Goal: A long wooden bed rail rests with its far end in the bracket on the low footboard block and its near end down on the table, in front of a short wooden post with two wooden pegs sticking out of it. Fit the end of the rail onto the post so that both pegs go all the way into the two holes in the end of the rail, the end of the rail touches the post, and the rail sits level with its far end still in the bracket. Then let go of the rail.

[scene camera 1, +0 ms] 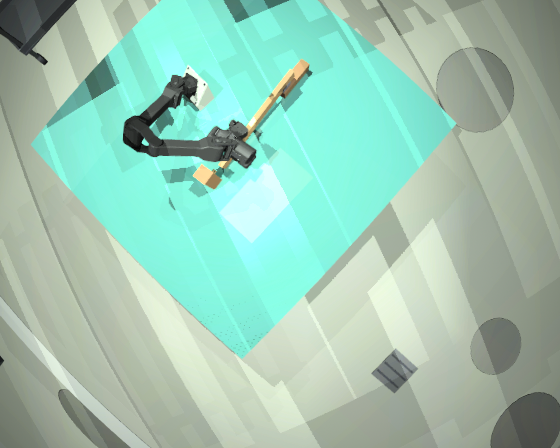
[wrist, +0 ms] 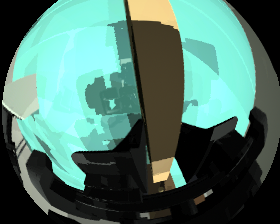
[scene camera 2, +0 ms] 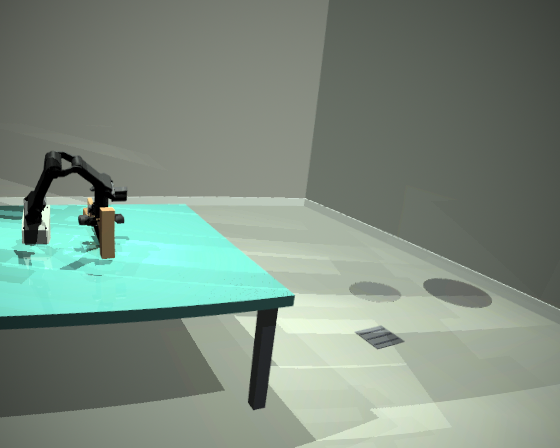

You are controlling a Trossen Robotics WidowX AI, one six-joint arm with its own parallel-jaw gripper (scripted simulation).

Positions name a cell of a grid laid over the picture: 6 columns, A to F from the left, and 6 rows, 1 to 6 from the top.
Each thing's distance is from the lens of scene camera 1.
wooden bed rail (scene camera 1: C2): 126 cm
wooden post (scene camera 1: C3): 112 cm
The marked spots on the wooden post and the wooden bed rail are 41 cm apart.
